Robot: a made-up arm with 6 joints. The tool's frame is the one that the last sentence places.
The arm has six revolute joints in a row. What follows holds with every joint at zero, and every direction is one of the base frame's. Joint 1 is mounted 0.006 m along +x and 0.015 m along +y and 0.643 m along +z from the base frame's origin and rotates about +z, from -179.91 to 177.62 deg. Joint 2 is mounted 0.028 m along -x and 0.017 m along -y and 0.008 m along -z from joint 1 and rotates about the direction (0, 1, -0.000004), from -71.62 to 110.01 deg. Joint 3 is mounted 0.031 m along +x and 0.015 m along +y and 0.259 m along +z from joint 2 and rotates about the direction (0, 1, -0.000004), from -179.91 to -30.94 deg. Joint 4 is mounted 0.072 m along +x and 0.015 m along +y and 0.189 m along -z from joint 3 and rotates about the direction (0, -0.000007, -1), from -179.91 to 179.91 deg. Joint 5 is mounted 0.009 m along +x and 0.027 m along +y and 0.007 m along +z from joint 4 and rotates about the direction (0, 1, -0.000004), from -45.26 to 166.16 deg. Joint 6 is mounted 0.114 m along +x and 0.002 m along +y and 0.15 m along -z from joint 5 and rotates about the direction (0, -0.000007, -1), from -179.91 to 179.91 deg. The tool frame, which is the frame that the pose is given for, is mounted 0.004 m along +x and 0.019 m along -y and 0.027 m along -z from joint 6; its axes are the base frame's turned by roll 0, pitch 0 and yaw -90 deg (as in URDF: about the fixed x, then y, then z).
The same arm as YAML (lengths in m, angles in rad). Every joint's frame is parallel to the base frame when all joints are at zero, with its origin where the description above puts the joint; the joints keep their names.
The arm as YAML. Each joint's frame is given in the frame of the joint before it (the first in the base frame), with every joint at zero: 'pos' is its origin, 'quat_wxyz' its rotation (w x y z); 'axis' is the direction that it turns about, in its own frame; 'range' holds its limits. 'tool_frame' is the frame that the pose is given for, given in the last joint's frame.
length_unit: m
angle_unit: rad
joints:
  - joint: joint 1
    pos: [0.006, 0.015, 0.643]
    quat_wxyz: [1.0, 0.0, 0.0, 0.0]
    axis: "+z"
    range: [-3.14, 3.1001]
  - joint: joint 2
    pos: [-0.028, -0.017, -0.008]
    quat_wxyz: [1.0, 0.0, 0.0, 0.0]
    axis: "+y"
    range: [-1.25, 1.92]
  - joint: joint 3
    pos: [0.031, 0.015, 0.259]
    quat_wxyz: [1.0, 0.0, 0.0, 0.0]
    axis: "+y"
    range: [-3.14, -0.54]
  - joint: joint 4
    pos: [0.072, 0.015, -0.189]
    quat_wxyz: [1.0, 0.0, 0.0, 0.0]
    axis: "-z"
    range: [-3.14, 3.14]
  - joint: joint 5
    pos: [0.009, 0.027, 0.007]
    quat_wxyz: [1.0, 0.0, 0.0, 0.0]
    axis: "+y"
    range: [-0.7899, 2.9]
  - joint: joint 6
    pos: [0.114, 0.002, -0.15]
    quat_wxyz: [1.0, 0.0, 0.0, 0.0]
    axis: "-z"
    range: [-3.14, 3.14]
tool_frame:
  pos: [0.004, -0.019, -0.027]
  quat_wxyz: [0.707107, 0.0, 0.0, -0.707107]

